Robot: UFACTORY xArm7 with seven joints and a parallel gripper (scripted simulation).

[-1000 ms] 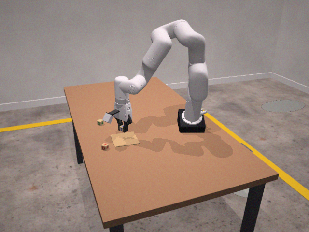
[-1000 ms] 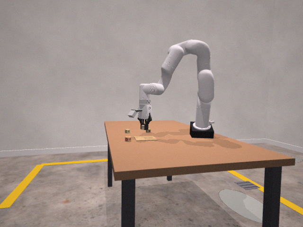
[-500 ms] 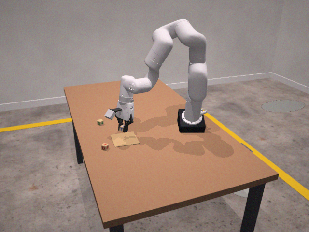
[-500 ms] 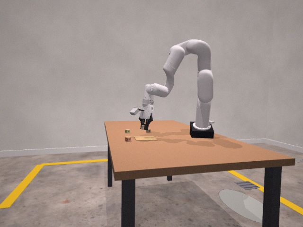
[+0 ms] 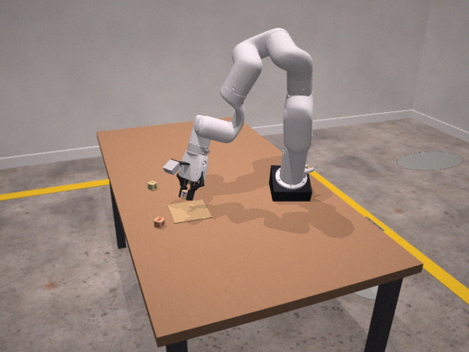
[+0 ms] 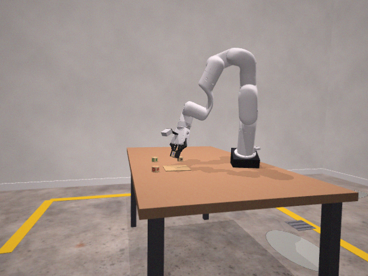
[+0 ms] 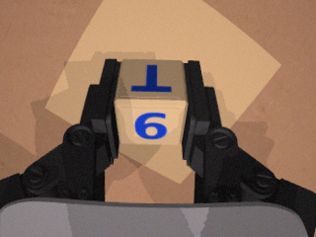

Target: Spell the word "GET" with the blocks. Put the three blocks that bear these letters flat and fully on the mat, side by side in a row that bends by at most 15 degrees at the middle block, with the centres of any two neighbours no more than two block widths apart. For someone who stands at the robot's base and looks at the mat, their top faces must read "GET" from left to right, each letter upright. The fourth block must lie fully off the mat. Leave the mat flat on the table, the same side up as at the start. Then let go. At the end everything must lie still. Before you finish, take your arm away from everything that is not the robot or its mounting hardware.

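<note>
My hand is 8 cm above the tan mat, 1 cm to the left of it and 1 cm past it. Round my hand: green-lettered block: 24 cm to the right, 8 cm ahead, 7 cm below; black-lettered block: 23 cm to the right, 9 cm behind, 7 cm below; red-lettered block: 12 cm ahead, 7 cm below, 5 cm to the left.
</note>
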